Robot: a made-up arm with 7 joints. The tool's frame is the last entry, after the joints. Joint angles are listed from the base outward.
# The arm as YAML. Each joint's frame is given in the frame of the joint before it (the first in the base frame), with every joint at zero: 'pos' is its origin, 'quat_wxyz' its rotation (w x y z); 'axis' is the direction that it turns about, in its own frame. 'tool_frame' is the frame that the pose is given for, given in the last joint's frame.
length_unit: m
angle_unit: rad
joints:
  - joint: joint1
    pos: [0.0, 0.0, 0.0]
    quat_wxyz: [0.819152, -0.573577, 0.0, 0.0]
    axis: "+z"
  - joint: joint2
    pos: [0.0, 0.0, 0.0]
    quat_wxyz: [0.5, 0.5, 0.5, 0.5]
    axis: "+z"
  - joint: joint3
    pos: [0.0, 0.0, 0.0]
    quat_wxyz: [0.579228, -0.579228, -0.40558, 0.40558]
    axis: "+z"
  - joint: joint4
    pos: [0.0, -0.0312, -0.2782]
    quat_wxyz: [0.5, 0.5, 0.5, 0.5]
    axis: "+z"
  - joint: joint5
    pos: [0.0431, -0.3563, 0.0]
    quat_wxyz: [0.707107, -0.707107, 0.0, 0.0]
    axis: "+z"
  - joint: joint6
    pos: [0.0, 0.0, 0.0]
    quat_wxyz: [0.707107, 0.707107, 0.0, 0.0]
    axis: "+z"
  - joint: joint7
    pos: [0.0, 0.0, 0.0]
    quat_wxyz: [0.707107, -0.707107, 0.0, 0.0]
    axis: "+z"
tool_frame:
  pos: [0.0, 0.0, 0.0]
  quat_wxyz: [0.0, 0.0, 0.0, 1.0]
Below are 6 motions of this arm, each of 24 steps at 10 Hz.
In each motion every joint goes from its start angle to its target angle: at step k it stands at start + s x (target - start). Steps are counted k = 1, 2, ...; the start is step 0. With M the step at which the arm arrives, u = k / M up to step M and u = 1 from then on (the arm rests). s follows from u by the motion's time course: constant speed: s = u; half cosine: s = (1 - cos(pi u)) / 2; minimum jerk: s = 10 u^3 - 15 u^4 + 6 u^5.
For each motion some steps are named. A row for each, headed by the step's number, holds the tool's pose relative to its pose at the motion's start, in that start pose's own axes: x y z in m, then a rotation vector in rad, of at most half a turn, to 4 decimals.
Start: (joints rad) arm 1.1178 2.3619 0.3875 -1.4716 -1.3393 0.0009 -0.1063
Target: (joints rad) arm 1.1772 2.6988 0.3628 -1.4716 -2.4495 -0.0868 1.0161
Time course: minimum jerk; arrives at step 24
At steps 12, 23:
12: -0.0316 0.0398 -0.0234 0.0515 -0.0705 -0.1494
23: -0.0564 0.0866 -0.0450 0.0685 -0.0983 -0.2996

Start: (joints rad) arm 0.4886 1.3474 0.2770 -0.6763 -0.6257 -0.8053 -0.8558
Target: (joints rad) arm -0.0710 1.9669 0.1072 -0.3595 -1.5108 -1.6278 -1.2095
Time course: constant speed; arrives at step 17
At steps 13, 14, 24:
13: -0.2448 0.1414 0.1265 -0.1002 -0.4826 -0.8082
14: -0.2580 0.1514 0.1458 -0.1256 -0.5200 -0.8360
24: -0.2899 0.1788 0.2104 -0.2054 -0.6292 -0.8813

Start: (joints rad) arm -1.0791 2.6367 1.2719 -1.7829 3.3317 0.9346 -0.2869
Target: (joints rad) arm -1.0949 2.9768 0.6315 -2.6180 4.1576 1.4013 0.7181
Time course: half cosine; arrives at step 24
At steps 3, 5, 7, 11, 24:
3: -0.0071 0.0094 -0.0138 -0.0217 0.0520 0.0839
5: -0.0210 0.0252 -0.0362 -0.0547 0.1402 0.2302
7: -0.0442 0.0462 -0.0652 -0.0931 0.2627 0.4419
11: -0.1195 0.0916 -0.1235 -0.1552 0.5648 1.0099
24: -0.3328 0.1205 -0.1639 -0.2152 1.1574 2.4075

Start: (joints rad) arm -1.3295 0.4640 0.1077 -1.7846 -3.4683 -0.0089 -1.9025
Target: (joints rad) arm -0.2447 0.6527 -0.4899 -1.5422 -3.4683 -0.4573 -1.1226
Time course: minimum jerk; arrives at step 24
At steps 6, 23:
6: -0.0426 0.0215 0.0399 0.1081 0.1561 0.0644
23: -0.1447 0.0112 0.6023 1.4830 1.1363 0.3714

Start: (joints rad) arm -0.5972 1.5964 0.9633 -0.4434 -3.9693 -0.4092 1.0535
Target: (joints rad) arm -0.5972 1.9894 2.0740 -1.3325 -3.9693 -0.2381 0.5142
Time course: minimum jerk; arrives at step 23
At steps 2, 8, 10, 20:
2: -0.0033 -0.0009 -0.0001 -0.0001 0.0058 0.0048
8: -0.1303 -0.0579 0.0080 -0.0340 0.2473 0.1831
10: -0.2019 -0.1146 0.0279 -0.0906 0.4117 0.2903
20: -0.3064 -0.4127 0.2043 -0.6146 0.9853 0.6820

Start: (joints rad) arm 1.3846 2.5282 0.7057 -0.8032 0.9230 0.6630 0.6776
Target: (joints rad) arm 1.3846 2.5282 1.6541 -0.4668 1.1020 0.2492 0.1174
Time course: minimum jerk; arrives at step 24
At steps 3, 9, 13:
3: 0.0035 0.0022 0.0014 -0.0073 -0.0097 0.0083
9: 0.0513 0.0439 0.0238 -0.1060 -0.1751 0.1454
13: 0.0844 0.1030 0.0467 -0.1718 -0.3793 0.3149

